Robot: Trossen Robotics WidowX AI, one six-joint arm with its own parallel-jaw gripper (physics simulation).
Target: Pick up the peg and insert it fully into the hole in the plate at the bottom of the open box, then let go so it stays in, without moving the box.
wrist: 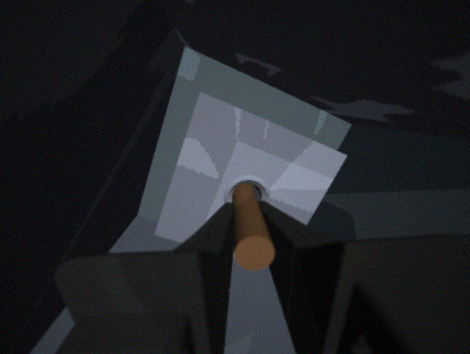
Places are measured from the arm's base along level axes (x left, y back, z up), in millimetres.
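Pixels of known places: gripper, between the fingertips: point(244, 209).
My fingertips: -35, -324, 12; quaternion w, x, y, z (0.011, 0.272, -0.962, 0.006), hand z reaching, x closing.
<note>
Ahead of a thing's pixels: the offset from my fingertips to its top centre, as dx, dy, dz. "*": to the spot under its first point.
The orange-brown peg {+3, -4, +46} point(252, 225) is held between the two dark fingers of my gripper point(244, 209), which is shut on it. The peg's near end faces the camera and its far end points down at the plate. The light grey plate {+0, -5, -5} point(200, 120) lies at the bottom of the box. The hole {* -8, -8, -19} point(258, 190) shows as a dark crescent inside a pale ring, right of the peg's far end. The peg's tip overlaps the left and middle part of the hole in view; whether it has entered cannot be told.
The box's floor point(167, 130) shows as a grey-green border around the plate. Dark inner walls of the box {* +72, -14, +25} point(100, 130) rise on the left and at the top, with a lighter wall stretch {* -65, -46, +21} point(410, 210) on the right. The fingers cover the lower part of the view.
</note>
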